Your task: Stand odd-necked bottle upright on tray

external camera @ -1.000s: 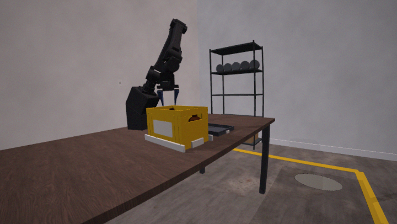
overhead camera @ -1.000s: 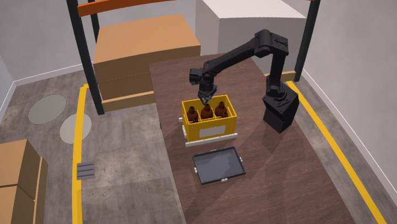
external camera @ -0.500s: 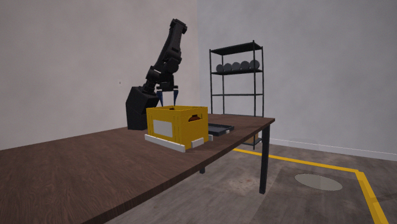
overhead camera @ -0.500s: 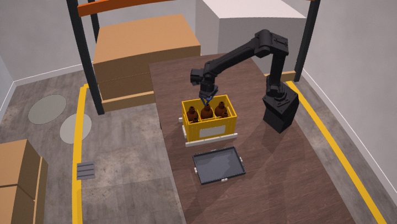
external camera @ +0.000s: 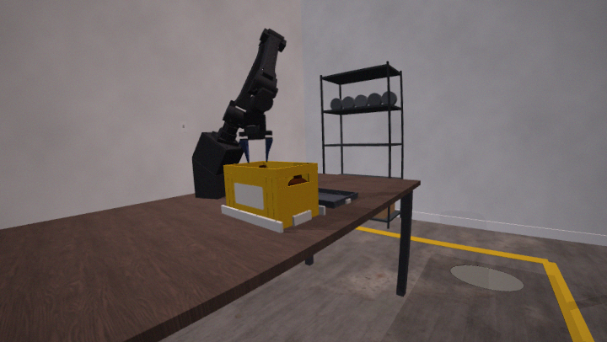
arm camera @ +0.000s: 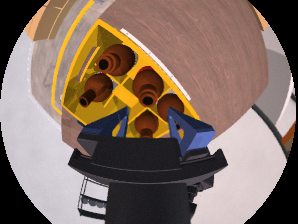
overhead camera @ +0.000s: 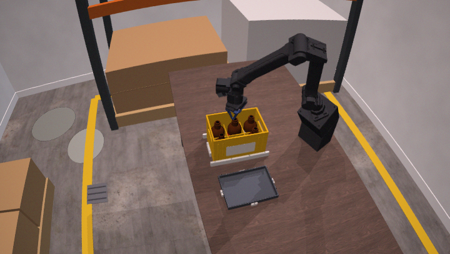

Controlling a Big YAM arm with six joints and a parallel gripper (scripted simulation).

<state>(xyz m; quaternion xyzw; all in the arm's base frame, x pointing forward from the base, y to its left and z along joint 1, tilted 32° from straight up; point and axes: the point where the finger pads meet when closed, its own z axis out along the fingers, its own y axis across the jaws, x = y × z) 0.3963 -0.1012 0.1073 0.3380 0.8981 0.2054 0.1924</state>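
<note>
Now: the yellow crate 40 mm to the left of my hand and 110 mm below it. Round my hand: glass bottle: 80 mm ahead, 100 mm to the left, 110 mm below; dark tray: 30 mm behind, 320 mm to the left, 180 mm below.
</note>
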